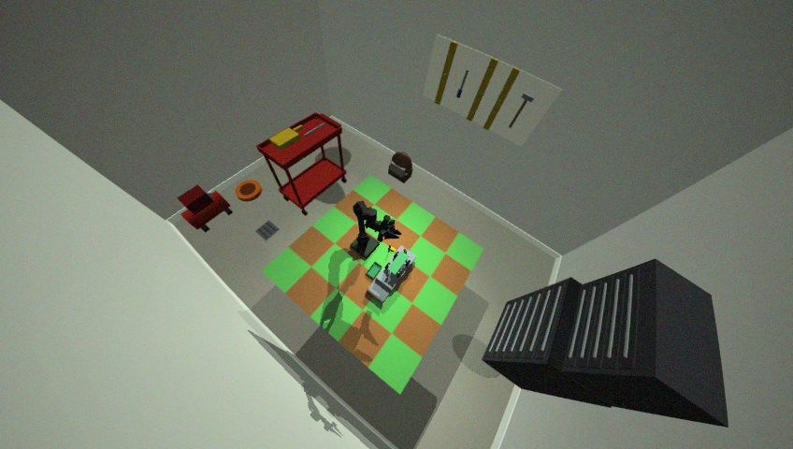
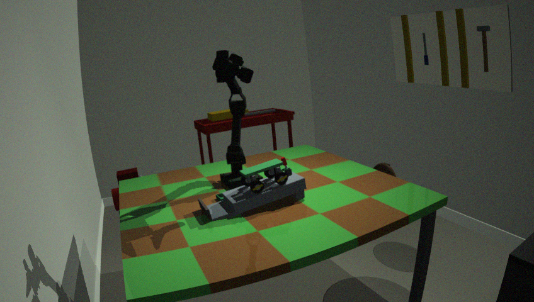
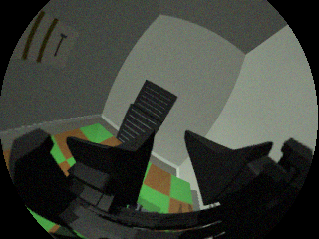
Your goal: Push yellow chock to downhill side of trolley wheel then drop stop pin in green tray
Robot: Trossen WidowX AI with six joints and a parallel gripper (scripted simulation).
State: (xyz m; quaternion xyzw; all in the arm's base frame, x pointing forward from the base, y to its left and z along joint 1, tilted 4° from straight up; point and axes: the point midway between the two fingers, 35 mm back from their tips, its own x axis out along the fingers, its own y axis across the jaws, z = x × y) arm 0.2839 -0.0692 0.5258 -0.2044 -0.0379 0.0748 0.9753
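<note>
My gripper tip is now 550 mm above the yellow chock, 150 mm to the right of it and 90 mm past it. Round my gripper tip: grey ramp: 520 mm below, 40 mm ahead, 20 mm to the left; then red-headed stop pin: 440 mm below, 140 mm to the left, 20 mm ahead; then trolley: 460 mm below, 40 mm ahead, 30 mm to the left.
</note>
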